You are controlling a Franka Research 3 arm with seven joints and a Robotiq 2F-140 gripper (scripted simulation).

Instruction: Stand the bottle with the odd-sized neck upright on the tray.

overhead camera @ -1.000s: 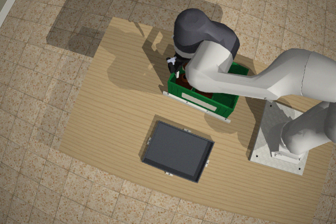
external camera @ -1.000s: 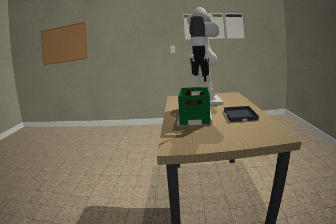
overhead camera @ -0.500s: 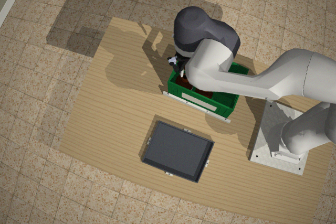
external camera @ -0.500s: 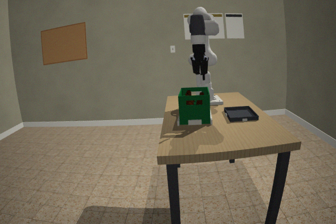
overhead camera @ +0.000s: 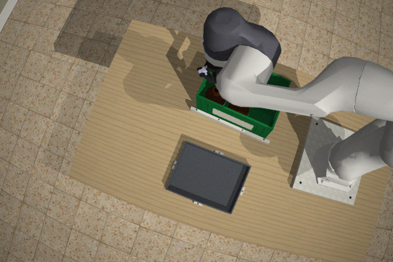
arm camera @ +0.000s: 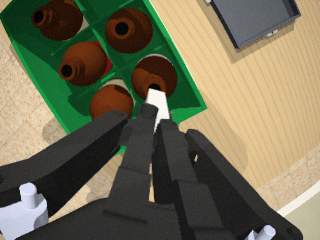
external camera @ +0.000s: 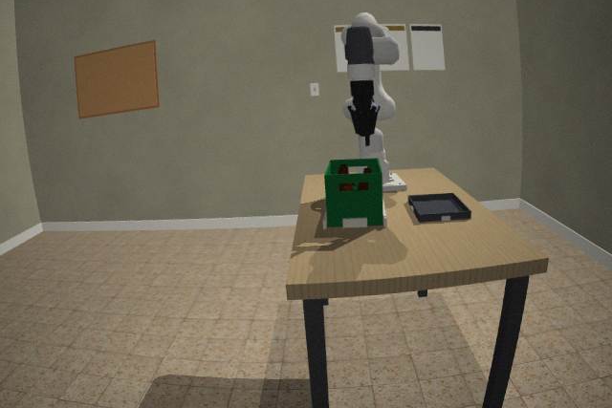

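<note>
Now: hand 170 mm above the green crate, 80 mm past it and 50 mm to the left of it. The rest, counted from my hand: glass bottle 170 mm below, 90 mm behind; then dark grey tray 250 mm to the left, 240 mm below, 110 mm behind.
</note>
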